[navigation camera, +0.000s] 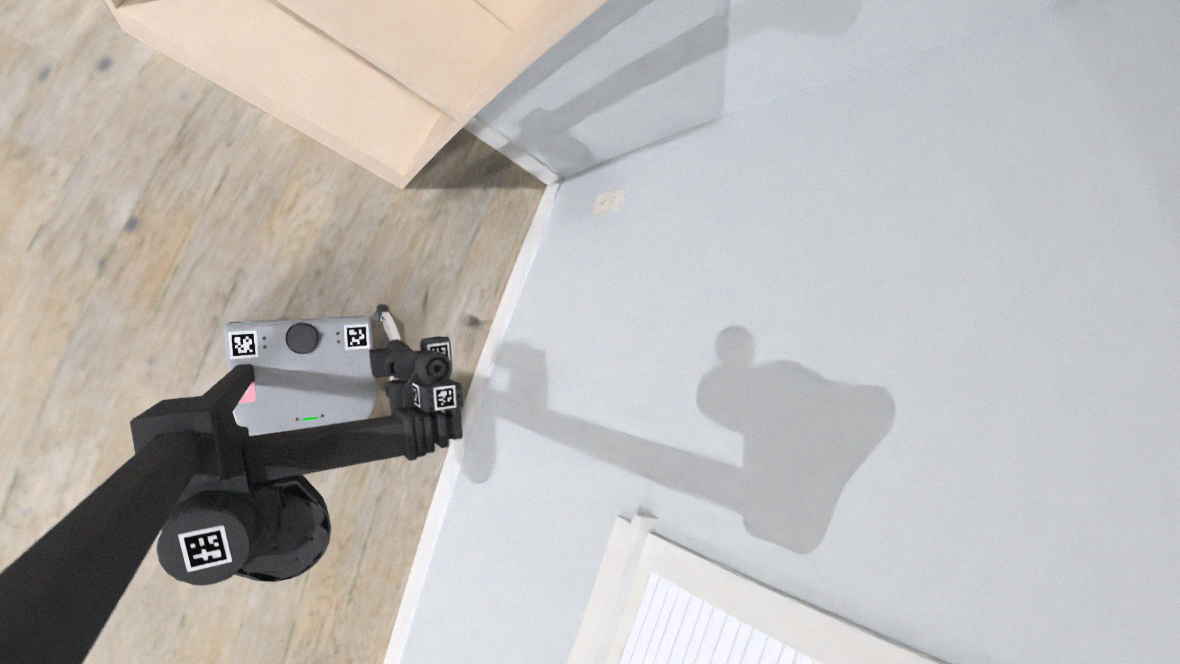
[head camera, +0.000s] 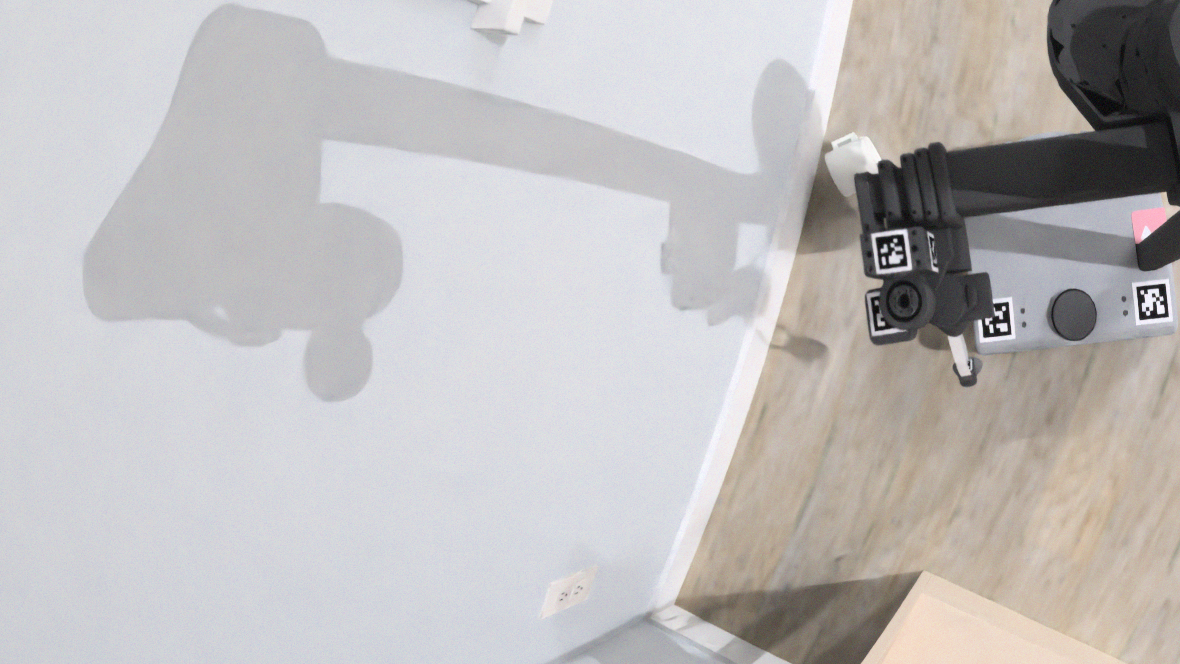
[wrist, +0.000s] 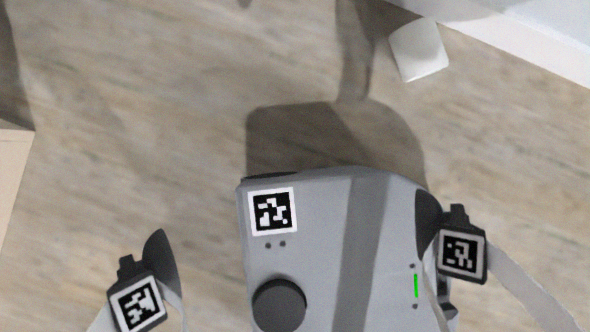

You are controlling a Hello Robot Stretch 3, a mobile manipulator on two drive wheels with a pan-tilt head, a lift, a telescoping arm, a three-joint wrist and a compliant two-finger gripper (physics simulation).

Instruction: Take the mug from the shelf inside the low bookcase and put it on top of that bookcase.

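Places are measured from the robot's base along level axes (x ahead, y left, z up), in metres.
Where they show: robot's base, origin of the base link: (navigation camera: pixel 301 336) (head camera: pixel 1070 312).
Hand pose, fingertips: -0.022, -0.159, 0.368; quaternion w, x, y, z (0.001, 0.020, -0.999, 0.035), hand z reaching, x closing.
Things, the pixels of their centre, and the offset from my fingertips, as dx, dy, dz. "*": a spot on its surface instead.
- white mug, body centre: (head camera: pixel 852 161) -0.271, -0.208, -0.334
- power outlet, body centre: (head camera: pixel 569 591) (navigation camera: pixel 608 202) +0.365, -0.600, +0.032
- window with blinds, surface spot: (navigation camera: pixel 701 627) * -0.383, -0.248, +0.601
A white mug (head camera: pixel 854 167) (wrist: pixel 419 51) lies on the floor beside the wall skirting. In the head camera view it is partly behind the wrist. A pale wooden unit (head camera: pixel 990 631) (navigation camera: pixel 363 70) (wrist: pixel 11 175), apparently the low bookcase, shows in part in all three views; its shelf contents do not show. My gripper (wrist: pixel 294 233) is open and empty, with its fingers wide apart above my own base, well apart from the mug and the unit. One finger (head camera: pixel 959 355) (navigation camera: pixel 388 326) shows beside the wrist; the other is hidden in the head and navigation camera views.
A light blue wall (head camera: pixel 462 462) (navigation camera: pixel 825 247) runs close beside the wrist, with a white skirting (head camera: pixel 716 462) (navigation camera: pixel 509 305). A power outlet (head camera: pixel 569 591) (navigation camera: pixel 608 201) is on it. A window with blinds (navigation camera: pixel 701 627) is at the lower right. My grey base (head camera: pixel 1039 272) (navigation camera: pixel 313 379) (wrist: pixel 320 250) stands below the arm.
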